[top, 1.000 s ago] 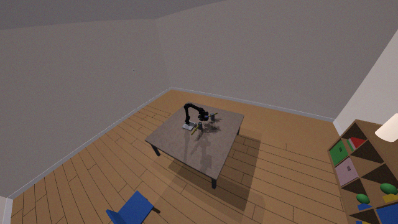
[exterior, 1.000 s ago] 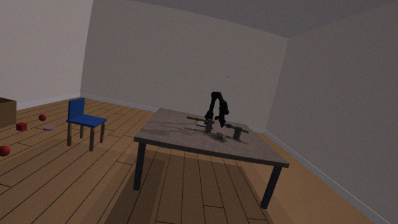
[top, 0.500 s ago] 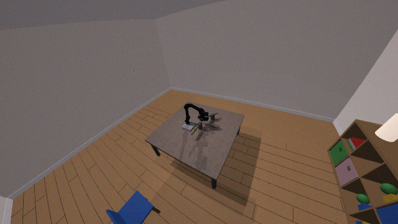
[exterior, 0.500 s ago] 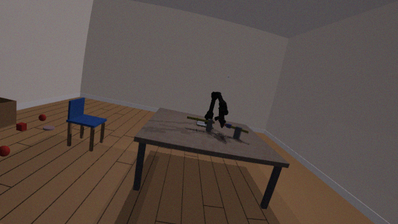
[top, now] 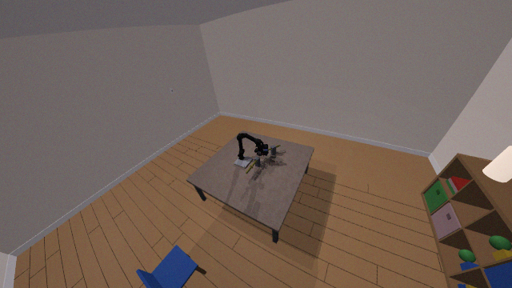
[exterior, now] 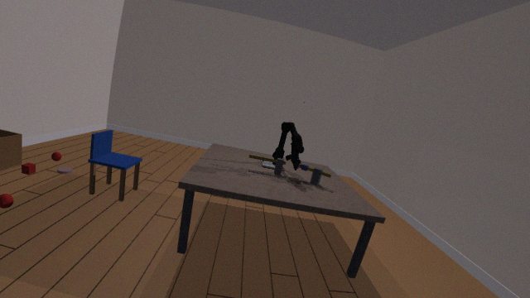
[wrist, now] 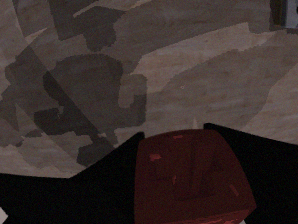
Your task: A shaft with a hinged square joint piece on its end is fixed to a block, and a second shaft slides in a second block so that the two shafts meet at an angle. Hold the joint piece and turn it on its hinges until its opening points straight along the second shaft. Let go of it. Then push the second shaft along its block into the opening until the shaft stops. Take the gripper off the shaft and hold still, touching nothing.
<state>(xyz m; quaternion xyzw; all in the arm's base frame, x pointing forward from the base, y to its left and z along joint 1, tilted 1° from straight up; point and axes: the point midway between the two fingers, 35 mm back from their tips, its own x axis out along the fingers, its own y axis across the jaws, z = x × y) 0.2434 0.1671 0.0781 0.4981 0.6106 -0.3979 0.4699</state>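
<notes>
Right now the red square joint piece is 1 cm to the left of my gripper tip and 4 cm above it.
</notes>
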